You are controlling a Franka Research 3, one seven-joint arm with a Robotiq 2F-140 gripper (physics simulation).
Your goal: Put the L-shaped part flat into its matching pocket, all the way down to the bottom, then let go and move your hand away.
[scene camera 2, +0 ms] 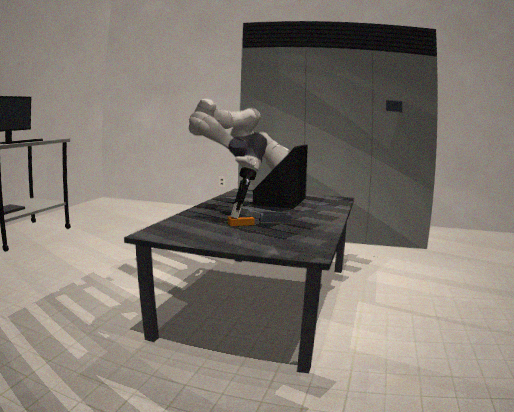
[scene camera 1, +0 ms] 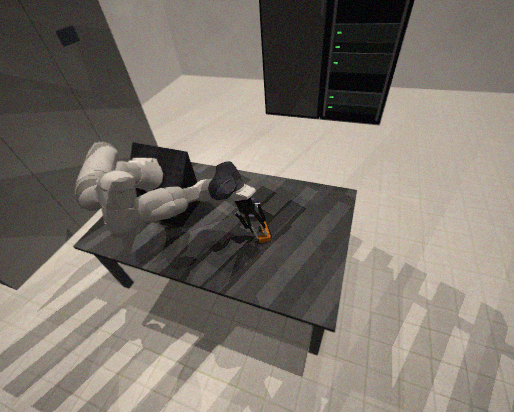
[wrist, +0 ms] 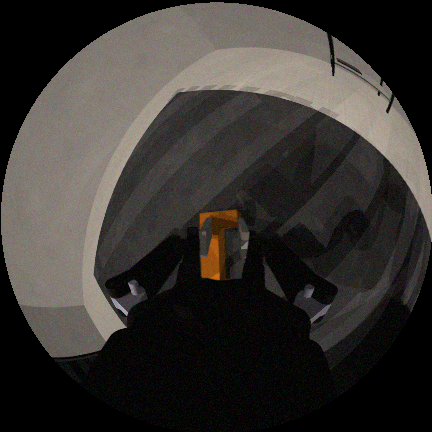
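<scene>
The orange L-shaped part (scene camera 1: 265, 239) (scene camera 2: 242, 221) (wrist: 213, 260) is flat and low at the top of the dark table (scene camera 1: 310, 280) (scene camera 2: 200, 246). My gripper (scene camera 1: 258, 230) (scene camera 2: 235, 215) (wrist: 224, 226) points down and is shut on the L-shaped part, with a finger at each side of it in the wrist view. The fingers cover some of its sides. In scene camera 2 a low dark grey block (scene camera 2: 276, 218) stands just right of the part. Its top is too dark to tell the pocket's outline.
A tall black wedge-shaped stand (scene camera 1: 162, 162) (scene camera 2: 287, 180) is on the table beside the arm's base. A server rack (scene camera 1: 292, 60) stands on the floor beyond the table. A desk with a monitor (scene camera 2: 15, 112) stands at the left in scene camera 2.
</scene>
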